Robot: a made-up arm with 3 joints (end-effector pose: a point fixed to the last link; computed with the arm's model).
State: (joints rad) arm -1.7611 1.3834 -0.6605
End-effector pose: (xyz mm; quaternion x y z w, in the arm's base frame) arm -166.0 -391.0 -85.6 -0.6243 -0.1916 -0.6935 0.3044
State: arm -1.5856 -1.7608 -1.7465
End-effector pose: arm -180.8 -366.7 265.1 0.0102 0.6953 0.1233 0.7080
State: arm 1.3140 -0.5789 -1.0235
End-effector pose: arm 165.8 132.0 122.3 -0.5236 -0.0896 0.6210 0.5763
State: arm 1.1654 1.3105 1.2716
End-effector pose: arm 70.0 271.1 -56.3 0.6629 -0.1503 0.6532 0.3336
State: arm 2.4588 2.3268 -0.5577
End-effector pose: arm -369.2 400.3 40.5 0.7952 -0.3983 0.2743 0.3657
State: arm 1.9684 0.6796 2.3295
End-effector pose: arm -28.7 147.1 86.2 -0.5891 -0.6485 -0.4796 0.0489
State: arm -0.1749 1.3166 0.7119
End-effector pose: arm 338.4 -23.3 -72.2 0.2245 -0.5953 0.1476 0.7572
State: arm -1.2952 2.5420 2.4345
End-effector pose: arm 74.6 -417.5 -101.1 0.0214 -0.4310 0.6531 0.6223
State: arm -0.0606 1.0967 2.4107
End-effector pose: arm 163.9 -49.2 4.4 0.7910 -0.2103 0.4774 0.3196
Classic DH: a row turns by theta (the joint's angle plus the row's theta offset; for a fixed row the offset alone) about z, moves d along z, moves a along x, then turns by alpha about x. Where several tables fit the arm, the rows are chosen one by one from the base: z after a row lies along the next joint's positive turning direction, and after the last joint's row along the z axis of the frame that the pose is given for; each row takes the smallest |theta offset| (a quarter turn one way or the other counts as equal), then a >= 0, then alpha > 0; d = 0 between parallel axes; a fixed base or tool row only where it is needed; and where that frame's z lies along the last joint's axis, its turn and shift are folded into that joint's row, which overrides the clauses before.
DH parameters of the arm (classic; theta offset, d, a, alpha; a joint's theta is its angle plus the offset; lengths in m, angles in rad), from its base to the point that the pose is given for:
joint 1: 0 0.097 0.354 1.5708
joint 2: 1.5708 0.068 0.016 1.5708
joint 3: -1.5708 -0.168 0.051 -1.5708
tool (fixed): -1.5708 -0.1 0 0

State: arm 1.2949 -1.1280 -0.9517
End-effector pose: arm 171.6 166.1 213.0 -0.5954 0.1455 0.6484 0.4515
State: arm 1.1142 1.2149 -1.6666
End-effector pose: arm 295.4 210.4 -69.3 -0.3129 -0.6471 -0.0667 0.6920
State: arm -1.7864 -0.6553 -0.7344
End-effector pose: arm -130.1 -139.9 126.1 0.0209 0.4531 -0.6160 0.6440
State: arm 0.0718 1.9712 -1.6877
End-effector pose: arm 451.9 -141.2 -48.8 -0.3926 -0.5685 -0.6093 0.3892
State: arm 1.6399 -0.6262 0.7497
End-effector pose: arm -51.5 201.7 177.3 0.0281 0.4502 0.5703 0.6865
